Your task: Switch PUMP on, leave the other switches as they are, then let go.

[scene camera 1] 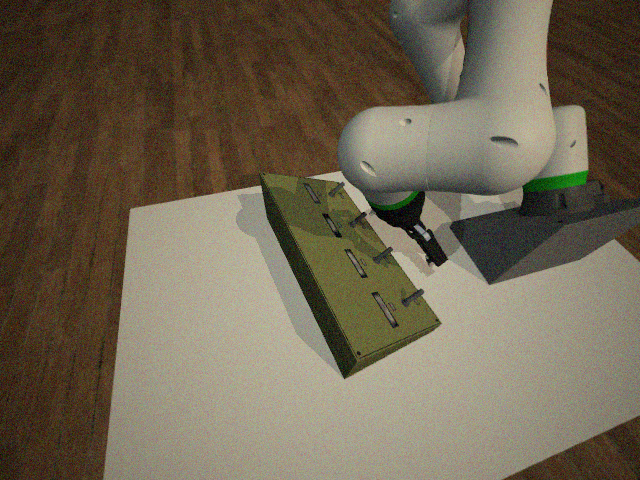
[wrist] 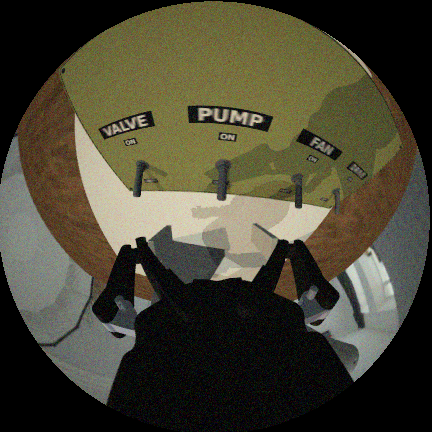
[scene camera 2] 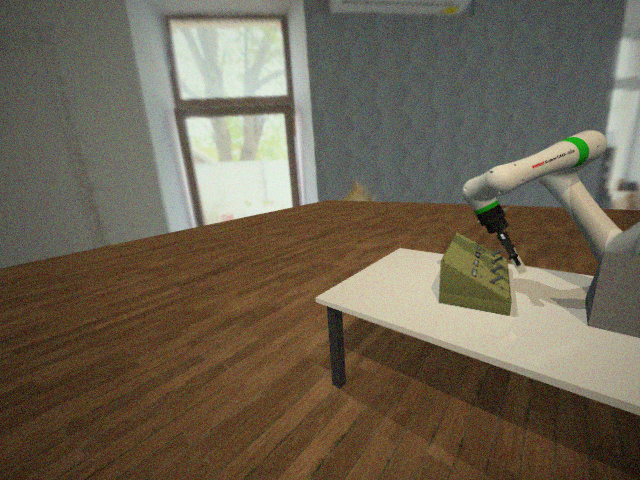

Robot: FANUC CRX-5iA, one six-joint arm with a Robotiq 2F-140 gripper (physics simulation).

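Note:
The olive sloped switch panel stands on the table. The PUMP lever is second from the left in the wrist view and points down toward its lower small label, away from ON. The VALVE lever, FAN lever and rightmost lever also point down. My gripper is open and empty, off the panel's low edge, apart from the levers. In scene camera 1 one finger is hidden.
The white table bears the panel. The grey robot pedestal stands behind the gripper, facing the panel's low edge. The arm reaches above the table. Its shadow falls on the panel's FAN end.

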